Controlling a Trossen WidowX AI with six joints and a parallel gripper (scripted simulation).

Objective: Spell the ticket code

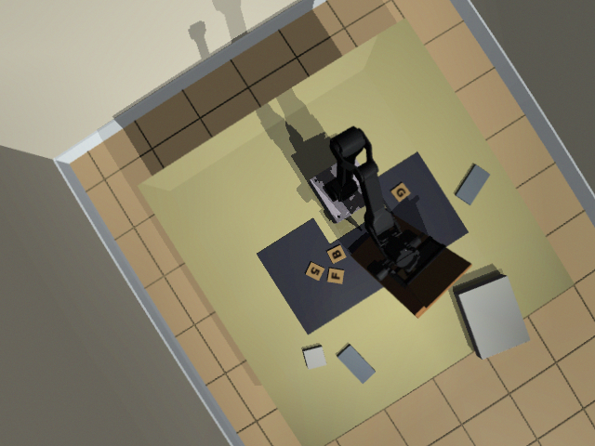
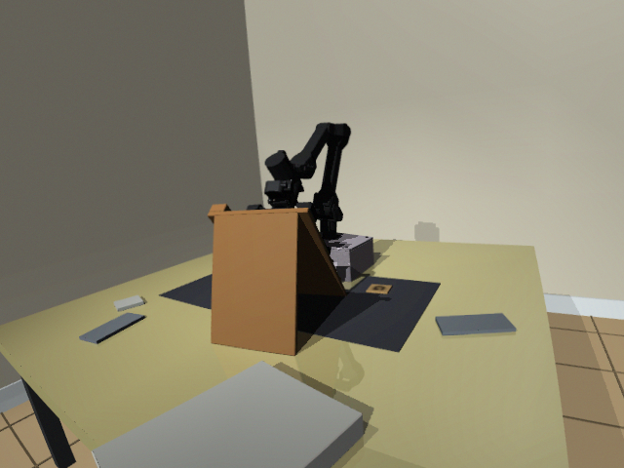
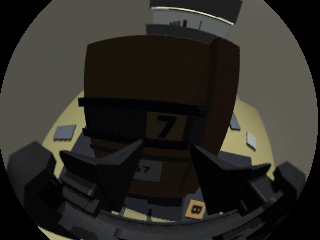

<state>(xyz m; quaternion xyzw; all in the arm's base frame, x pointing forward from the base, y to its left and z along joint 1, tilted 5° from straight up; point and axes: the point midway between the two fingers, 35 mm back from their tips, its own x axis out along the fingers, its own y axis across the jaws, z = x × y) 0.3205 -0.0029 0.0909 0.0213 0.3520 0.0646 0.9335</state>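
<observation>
My gripper tip is now 4 cm past the white ticket, 4 cm to the right of it and 8 cm above it. From my gripper tip the other things lie so: dark mat: 14 cm behind, 2 cm to the right, 18 cm below; then small white block: 14 cm ahead, 46 cm to the right, 18 cm below; then large grey box: 44 cm ahead, 20 cm to the left, 16 cm below.
</observation>
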